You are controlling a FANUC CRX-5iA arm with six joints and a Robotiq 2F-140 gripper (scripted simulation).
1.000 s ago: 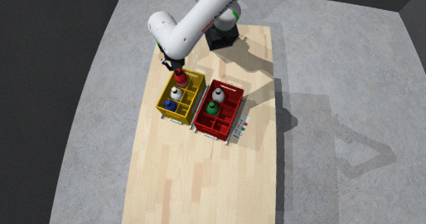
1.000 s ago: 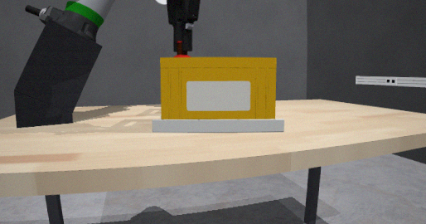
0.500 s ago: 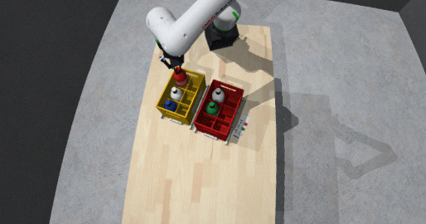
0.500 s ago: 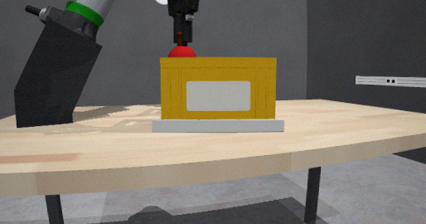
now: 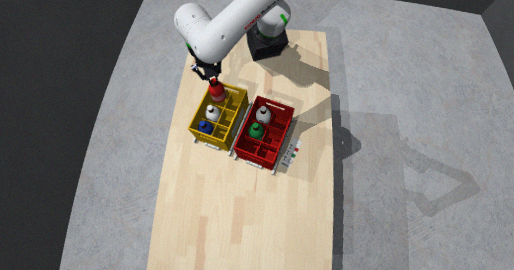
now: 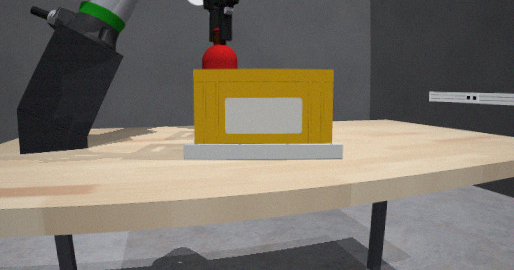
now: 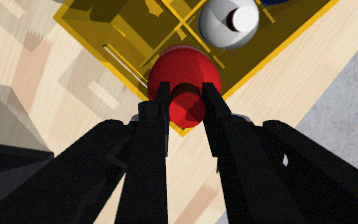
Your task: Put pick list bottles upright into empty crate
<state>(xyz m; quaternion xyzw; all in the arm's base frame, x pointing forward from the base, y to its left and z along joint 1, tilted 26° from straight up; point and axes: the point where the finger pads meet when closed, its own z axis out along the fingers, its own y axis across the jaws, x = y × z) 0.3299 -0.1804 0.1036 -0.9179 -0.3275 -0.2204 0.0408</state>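
My gripper is now 8 cm above the red bottle. Round my hand: green bottle 11 cm ahead, 23 cm to the left, 18 cm below; yellow crate 9 cm ahead, 4 cm to the left, 19 cm below; blue bottle 18 cm ahead, 1 cm to the right, 18 cm below.
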